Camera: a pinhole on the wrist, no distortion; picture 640 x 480 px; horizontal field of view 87.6 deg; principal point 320.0 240.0 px. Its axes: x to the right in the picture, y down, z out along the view. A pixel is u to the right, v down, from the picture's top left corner.
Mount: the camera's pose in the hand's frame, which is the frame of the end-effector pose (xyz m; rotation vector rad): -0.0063 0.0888 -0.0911 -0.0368 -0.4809 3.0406
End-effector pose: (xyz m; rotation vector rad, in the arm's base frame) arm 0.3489 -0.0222 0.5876 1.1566 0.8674 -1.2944
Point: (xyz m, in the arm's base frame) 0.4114 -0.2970 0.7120
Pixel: 347.9 118.1
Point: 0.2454 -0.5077 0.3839
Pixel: 114.2 233.5
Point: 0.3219 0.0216 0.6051
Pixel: outside the picture
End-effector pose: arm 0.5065 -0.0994 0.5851 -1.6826 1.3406 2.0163
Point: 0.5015 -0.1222 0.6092
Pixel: 316.3 363.2
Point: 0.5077 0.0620 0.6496
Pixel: 455.0 356.7
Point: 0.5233 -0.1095 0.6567
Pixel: 526.0 385.6
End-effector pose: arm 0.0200 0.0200 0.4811 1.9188 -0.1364 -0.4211
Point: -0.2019 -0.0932 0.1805
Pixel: 372.1 400.3
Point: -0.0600 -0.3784 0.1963
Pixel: 245.2 249.2
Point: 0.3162 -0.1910 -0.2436
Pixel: outside the picture
